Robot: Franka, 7 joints.
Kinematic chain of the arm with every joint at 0, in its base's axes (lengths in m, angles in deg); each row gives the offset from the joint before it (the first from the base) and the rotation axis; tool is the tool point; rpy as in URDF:
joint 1: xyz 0 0 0.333 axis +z
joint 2: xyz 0 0 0 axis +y
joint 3: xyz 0 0 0.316 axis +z
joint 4: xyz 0.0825 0 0 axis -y
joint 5: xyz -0.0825 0 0.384 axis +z
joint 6: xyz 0 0 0 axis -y
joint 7: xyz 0.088 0 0 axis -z
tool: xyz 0 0 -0.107 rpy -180 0 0
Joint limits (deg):
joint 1: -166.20..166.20
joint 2: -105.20..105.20
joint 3: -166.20..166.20
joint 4: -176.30..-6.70
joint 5: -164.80..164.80
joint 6: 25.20..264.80
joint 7: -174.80..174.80
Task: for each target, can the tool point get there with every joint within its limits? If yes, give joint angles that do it. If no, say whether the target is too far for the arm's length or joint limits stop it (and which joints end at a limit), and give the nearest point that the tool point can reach.
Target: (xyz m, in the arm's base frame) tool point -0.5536 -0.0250 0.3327
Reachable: yes | joints 112.12 30.37 79.21 -132.98 -139.08 99.62 45.70
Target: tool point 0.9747 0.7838 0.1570
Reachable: no: too far | nearest point 0.6620 0.5324 0.2135 | short by 0.405 m
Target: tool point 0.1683 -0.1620 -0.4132
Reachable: no: joint limits stop it (at a limit: joint 2) | nearest point 0.1716 -0.1652 -0.3589 | short by 0.055 m
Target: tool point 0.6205 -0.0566 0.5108
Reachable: yes | joints 135.17 -32.83 -117.94 -104.17 37.91 233.54 6.10
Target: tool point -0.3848 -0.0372 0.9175
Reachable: yes | joints -87.29 -33.88 -37.30 -71.32 -55.94 79.81 56.22
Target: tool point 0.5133 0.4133 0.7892
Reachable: yes | joints -115.15 -83.08 45.36 -58.58 -83.80 110.77 -130.50
